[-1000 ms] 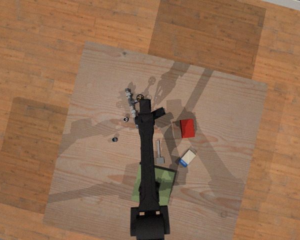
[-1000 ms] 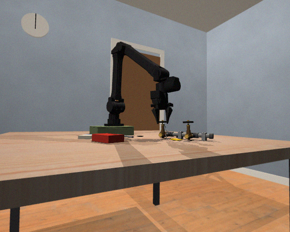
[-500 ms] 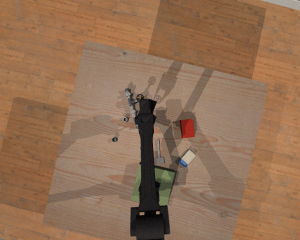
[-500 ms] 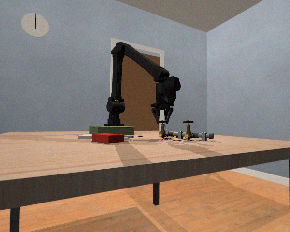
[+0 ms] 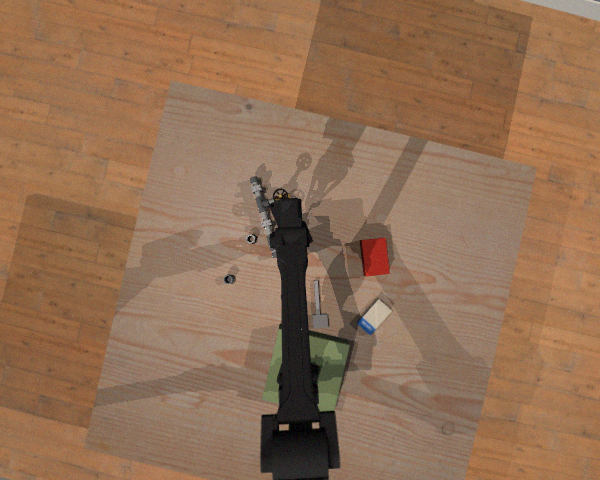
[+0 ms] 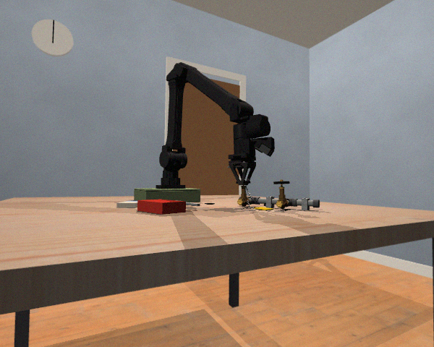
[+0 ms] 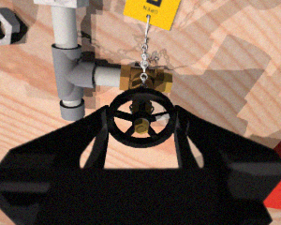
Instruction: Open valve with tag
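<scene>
Right now the yellow tag is 80 mm below my hand, 60 mm ahead of it and 40 mm to the left of it. Round my hand: grey tool (200 mm behind, 160 mm to the right, 80 mm below); red block (280 mm to the right, 70 mm below, 20 mm ahead).
</scene>
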